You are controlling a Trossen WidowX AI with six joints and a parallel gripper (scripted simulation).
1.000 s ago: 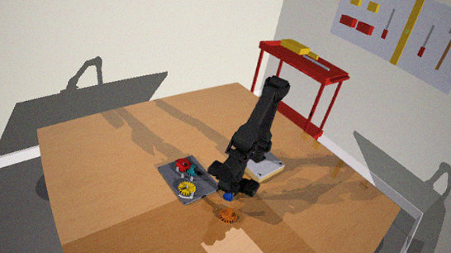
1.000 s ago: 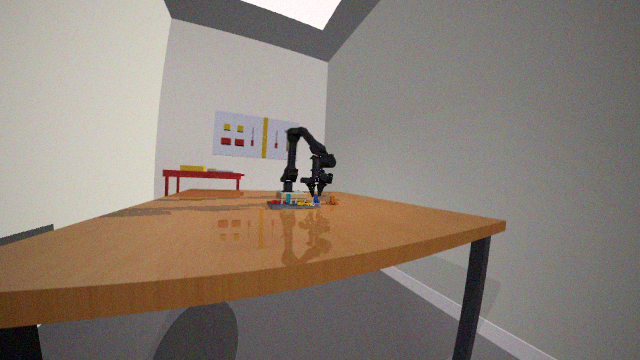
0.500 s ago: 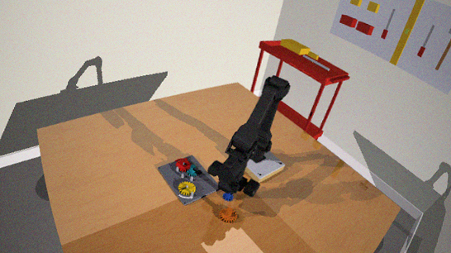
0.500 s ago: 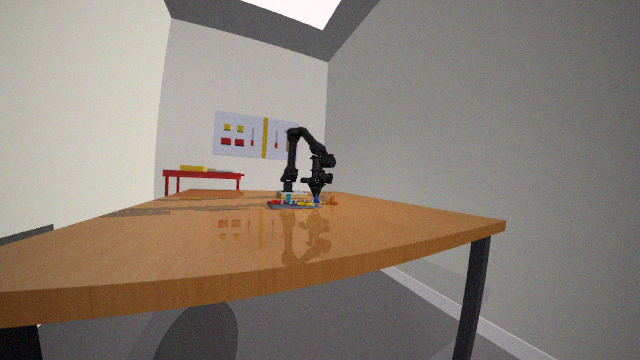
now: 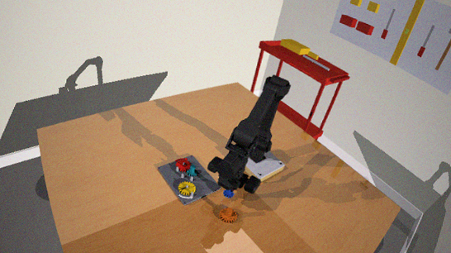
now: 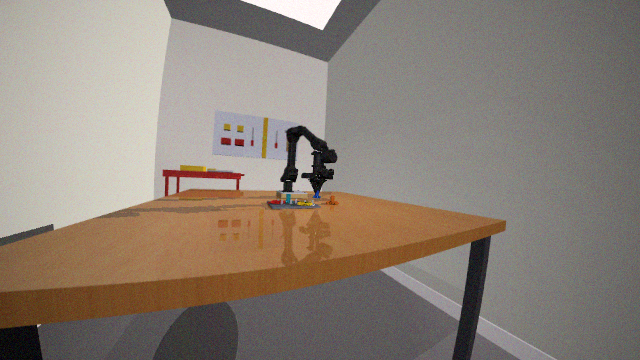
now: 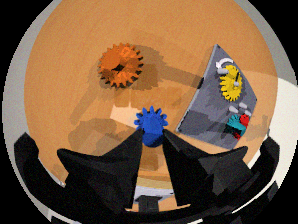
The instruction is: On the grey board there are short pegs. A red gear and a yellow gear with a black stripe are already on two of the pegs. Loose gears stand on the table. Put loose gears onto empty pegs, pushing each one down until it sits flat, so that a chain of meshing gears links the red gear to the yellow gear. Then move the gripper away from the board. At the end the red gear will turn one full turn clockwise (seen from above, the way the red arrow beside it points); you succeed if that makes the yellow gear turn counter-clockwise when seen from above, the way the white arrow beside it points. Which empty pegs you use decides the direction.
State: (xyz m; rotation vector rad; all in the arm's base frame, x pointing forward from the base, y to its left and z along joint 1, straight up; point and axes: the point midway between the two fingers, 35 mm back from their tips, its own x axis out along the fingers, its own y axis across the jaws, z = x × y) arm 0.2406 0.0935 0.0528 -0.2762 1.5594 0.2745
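Right now the teal gear is 5 cm ahead of my gripper tip, 17 cm to the right of it and 3 cm below it. Also, from my gripper tip: orange gear: 5 cm ahead, 7 cm to the left, 4 cm below; yellow gear: 11 cm ahead, 11 cm to the right, 4 cm below; red gear: 6 cm ahead, 22 cm to the right, 4 cm below.
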